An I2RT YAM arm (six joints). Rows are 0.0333 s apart.
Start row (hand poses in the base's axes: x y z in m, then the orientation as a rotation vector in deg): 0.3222, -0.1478, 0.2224, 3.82, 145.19, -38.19
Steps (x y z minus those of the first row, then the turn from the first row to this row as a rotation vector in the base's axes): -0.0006, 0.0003, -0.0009, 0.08, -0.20, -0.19; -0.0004, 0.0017, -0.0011, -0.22, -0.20, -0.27; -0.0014, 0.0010, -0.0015, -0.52, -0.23, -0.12; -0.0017, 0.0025, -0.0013, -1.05, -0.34, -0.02; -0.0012, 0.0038, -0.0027, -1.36, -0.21, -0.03; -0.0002, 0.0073, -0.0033, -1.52, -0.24, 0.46; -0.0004, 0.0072, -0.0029, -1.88, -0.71, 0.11; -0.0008, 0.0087, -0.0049, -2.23, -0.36, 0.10; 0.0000, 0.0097, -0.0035, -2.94, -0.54, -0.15; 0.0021, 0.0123, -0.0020, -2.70, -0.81, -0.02; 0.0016, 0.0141, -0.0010, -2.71, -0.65, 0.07; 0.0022, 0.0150, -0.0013, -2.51, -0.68, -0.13
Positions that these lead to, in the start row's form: 0.3216, -0.1475, 0.2215, 4.15, 145.05, -38.12; 0.3218, -0.1461, 0.2213, 4.15, 144.96, -38.53; 0.3208, -0.1468, 0.2209, 3.86, 144.80, -38.85; 0.3205, -0.1453, 0.2211, 3.59, 144.50, -39.45; 0.3210, -0.1440, 0.2197, 3.45, 144.51, -39.87; 0.3220, -0.1405, 0.2191, 2.78, 144.36, -39.88; 0.3218, -0.1406, 0.2195, 3.25, 143.83, -40.37; 0.3214, -0.1391, 0.2175, 3.03, 144.03, -40.89; 0.3222, -0.1381, 0.2189, 3.16, 143.63, -41.84; 0.3243, -0.1355, 0.2204, 3.16, 143.44, -41.43; 0.3238, -0.1337, 0.2214, 2.99, 143.58, -41.44; 0.3244, -0.1328, 0.2211, 3.32, 143.65, -41.26
